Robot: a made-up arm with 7 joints.
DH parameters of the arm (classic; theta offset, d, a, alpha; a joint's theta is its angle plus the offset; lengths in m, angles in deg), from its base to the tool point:
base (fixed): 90 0.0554 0 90
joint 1: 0 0.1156 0.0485 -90
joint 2: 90 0.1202 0.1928 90
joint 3: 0 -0.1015 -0.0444 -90
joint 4: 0 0.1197 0.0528 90
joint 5: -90 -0.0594 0.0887 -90
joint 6: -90 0.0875 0.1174 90
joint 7: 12.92 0 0.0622 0
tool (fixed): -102.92 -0.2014 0 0
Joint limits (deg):
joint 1: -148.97..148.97
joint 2: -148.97..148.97
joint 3: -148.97..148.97
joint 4: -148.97..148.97
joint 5: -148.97..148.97
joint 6: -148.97..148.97
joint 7: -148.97..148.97
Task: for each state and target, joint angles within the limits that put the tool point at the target. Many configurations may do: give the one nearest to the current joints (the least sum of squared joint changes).
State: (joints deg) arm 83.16 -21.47 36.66 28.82 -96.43 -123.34 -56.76
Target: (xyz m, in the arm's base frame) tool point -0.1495 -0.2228 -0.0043
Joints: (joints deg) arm 87.51 -3.07 48.50 29.60 -118.93 -115.68 -63.02
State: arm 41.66 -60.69 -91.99 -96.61 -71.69 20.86 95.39
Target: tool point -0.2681 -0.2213 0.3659
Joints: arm 64.69 -70.33 -94.47 -58.34 -104.39 4.13 84.74
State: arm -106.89 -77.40 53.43 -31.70 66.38 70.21 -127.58
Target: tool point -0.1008 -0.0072 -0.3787
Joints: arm -108.49 -59.05 35.93 -50.43 30.43 40.53 -123.45
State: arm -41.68 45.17 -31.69 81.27 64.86 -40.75 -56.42
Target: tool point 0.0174 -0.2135 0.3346
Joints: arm -50.84 44.53 -45.49 72.67 41.73 -39.22 -65.48
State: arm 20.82 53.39 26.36 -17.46 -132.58 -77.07 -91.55
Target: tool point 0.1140 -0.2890 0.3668
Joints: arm 43.33 56.81 -5.84 -31.50 -148.76 -27.75 -101.31
